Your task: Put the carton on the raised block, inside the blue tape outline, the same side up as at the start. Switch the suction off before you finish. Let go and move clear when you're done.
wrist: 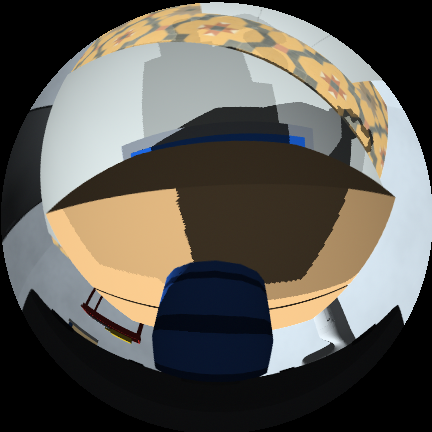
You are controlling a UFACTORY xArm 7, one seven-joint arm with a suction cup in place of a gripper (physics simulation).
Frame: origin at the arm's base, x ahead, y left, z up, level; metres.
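Seen in the pictures: hand, its tool point: (215,271).
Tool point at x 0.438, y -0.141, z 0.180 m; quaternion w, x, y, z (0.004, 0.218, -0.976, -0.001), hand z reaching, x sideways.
Observation:
Pixels of each thing's top centre, then the offset from my tool point to it. "spot": a spot on its surface instead.
- carton, centre of its top: (213,320) dx -0.007, dy +0.016, dz +0.017 m
- raised block, a spot on its surface: (130,148) spot: dx +0.126, dy -0.001, dz -0.128 m
- blue tape outline, a spot on its surface: (298,141) spot: dx -0.058, dy -0.102, dz -0.128 m
The carton (125,230) is a wide tan box filling the middle of the wrist view. Its top is partly shadowed, with a thin dark seam, and its side towards the camera is dark brown. My suction cup (215,270), dark blue, is on the carton's top face and holds it; the contact itself is hidden. The raised block (130,148) shows as a grey-blue border beyond the dark side. A strip of the blue tape outline (298,141) shows along that edge, partly in shadow. The carton hides the rest of both. I cannot tell whether its underside touches the block.
A patterned orange and grey band (218,29) curves across the top and right. A black shape (25,165) is at the left edge. A dark red frame (114,327) with a yellow piece (120,336) is at the lower left. A pale grey object (330,322) is at the lower right.

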